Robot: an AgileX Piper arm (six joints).
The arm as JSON. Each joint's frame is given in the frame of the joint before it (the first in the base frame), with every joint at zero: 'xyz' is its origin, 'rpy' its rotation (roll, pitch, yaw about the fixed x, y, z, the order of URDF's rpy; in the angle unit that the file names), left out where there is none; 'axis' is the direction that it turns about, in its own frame. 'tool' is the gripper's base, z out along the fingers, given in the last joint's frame.
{
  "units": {
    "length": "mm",
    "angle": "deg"
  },
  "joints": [
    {
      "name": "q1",
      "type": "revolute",
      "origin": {
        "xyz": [
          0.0,
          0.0,
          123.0
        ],
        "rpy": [
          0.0,
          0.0,
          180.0
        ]
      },
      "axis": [
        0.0,
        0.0,
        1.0
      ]
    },
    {
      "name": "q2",
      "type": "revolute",
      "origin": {
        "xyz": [
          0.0,
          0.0,
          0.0
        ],
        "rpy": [
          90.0,
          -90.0,
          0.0
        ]
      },
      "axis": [
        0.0,
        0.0,
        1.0
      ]
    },
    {
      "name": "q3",
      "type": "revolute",
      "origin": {
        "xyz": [
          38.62,
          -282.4,
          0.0
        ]
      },
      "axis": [
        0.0,
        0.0,
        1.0
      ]
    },
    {
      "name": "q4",
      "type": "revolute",
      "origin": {
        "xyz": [
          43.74,
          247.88,
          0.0
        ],
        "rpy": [
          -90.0,
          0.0,
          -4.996
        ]
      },
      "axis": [
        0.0,
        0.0,
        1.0
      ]
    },
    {
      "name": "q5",
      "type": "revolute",
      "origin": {
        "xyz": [
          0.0,
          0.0,
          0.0
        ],
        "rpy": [
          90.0,
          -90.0,
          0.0
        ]
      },
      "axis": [
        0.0,
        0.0,
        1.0
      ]
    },
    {
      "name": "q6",
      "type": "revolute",
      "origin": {
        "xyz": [
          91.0,
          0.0,
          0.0
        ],
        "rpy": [
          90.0,
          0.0,
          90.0
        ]
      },
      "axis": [
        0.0,
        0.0,
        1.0
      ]
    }
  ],
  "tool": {
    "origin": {
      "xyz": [
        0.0,
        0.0,
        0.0
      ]
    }
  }
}
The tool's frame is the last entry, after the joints.
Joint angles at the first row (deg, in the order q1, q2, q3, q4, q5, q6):
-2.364 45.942 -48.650 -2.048 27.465 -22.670
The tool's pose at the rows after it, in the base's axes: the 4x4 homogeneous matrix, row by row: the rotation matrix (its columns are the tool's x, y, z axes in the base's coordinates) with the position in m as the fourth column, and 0 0 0 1 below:
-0.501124 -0.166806 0.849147 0.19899; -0.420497 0.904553 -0.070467 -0.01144; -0.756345 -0.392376 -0.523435 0.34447; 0 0 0 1
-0.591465 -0.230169 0.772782 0.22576; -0.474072 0.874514 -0.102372 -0.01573; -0.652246 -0.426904 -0.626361 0.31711; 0 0 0 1
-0.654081 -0.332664 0.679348 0.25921; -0.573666 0.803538 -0.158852 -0.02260; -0.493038 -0.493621 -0.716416 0.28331; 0 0 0 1
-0.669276 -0.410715 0.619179 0.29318; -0.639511 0.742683 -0.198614 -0.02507; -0.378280 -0.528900 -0.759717 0.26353; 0 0 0 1
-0.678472 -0.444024 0.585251 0.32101; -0.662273 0.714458 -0.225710 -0.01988; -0.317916 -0.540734 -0.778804 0.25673; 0 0 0 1
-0.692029 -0.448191 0.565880 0.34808; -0.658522 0.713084 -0.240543 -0.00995; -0.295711 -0.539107 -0.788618 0.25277; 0 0 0 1
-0.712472 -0.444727 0.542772 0.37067; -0.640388 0.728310 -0.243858 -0.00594; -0.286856 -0.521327 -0.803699 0.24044; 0 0 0 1
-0.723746 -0.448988 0.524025 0.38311; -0.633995 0.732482 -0.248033 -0.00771; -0.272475 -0.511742 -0.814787 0.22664; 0 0 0 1
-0.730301 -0.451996 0.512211 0.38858; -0.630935 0.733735 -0.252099 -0.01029; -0.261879 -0.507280 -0.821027 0.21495; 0 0 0 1
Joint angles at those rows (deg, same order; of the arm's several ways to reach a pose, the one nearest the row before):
-2.365 55.206 -48.651 -4.045 30.088 -22.672
-2.363 62.629 -48.651 -8.057 30.161 -22.975
-2.363 72.525 -49.789 -15.431 29.423 -23.734
-1.692 81.563 -54.138 -21.234 29.845 -23.439
0.141 88.002 -59.710 -25.138 32.325 -21.083
2.305 93.829 -65.852 -27.333 34.962 -17.824
2.896 99.284 -70.290 -27.579 35.822 -15.878
2.537 102.817 -72.101 -27.908 35.378 -15.304
2.119 104.846 -72.318 -28.651 34.396 -14.557

